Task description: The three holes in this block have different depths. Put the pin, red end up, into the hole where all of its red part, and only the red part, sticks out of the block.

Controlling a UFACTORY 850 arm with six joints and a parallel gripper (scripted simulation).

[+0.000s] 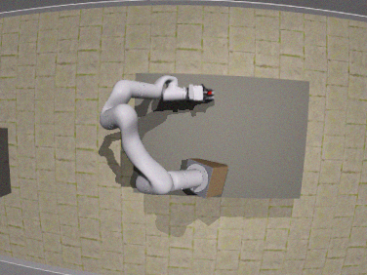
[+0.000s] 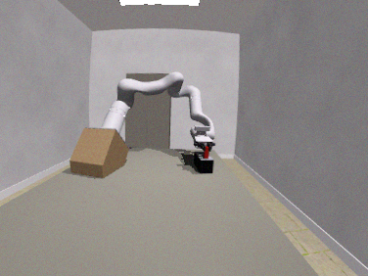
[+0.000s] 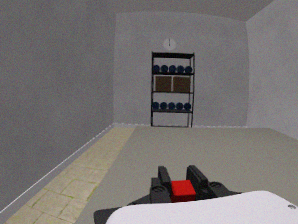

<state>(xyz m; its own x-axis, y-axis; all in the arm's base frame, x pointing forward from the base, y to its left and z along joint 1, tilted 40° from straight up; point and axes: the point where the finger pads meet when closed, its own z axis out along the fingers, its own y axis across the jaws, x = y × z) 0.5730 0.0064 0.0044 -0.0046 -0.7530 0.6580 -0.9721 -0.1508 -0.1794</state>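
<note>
The pin lies 2 cm below my hand. Round my hand: block 9 cm below, 6 cm to the left, 2 cm behind.
</note>
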